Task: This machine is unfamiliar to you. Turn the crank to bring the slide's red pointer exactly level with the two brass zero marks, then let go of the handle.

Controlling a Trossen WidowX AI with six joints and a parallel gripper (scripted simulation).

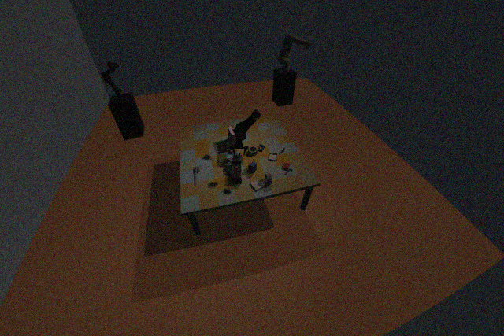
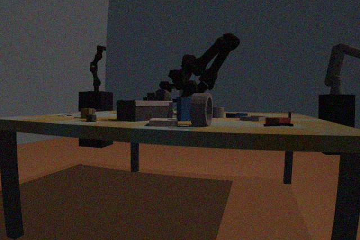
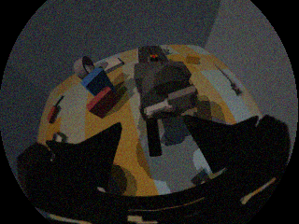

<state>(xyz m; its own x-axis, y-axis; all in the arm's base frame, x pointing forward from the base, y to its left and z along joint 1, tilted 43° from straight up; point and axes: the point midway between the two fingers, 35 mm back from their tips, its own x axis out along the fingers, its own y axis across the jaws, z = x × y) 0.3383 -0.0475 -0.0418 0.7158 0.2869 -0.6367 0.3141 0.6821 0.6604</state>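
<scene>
My gripper tip is 2 cm past the dark crank handle, 1 cm to the right of it and 1 cm above it. Also, from my gripper tip: blue block (16 cm ahead, 9 cm to the left, 4 cm below); red pointer (15 cm ahead, 7 cm to the right); yellow block (31 cm to the right, 20 cm ahead, 6 cm below).
</scene>
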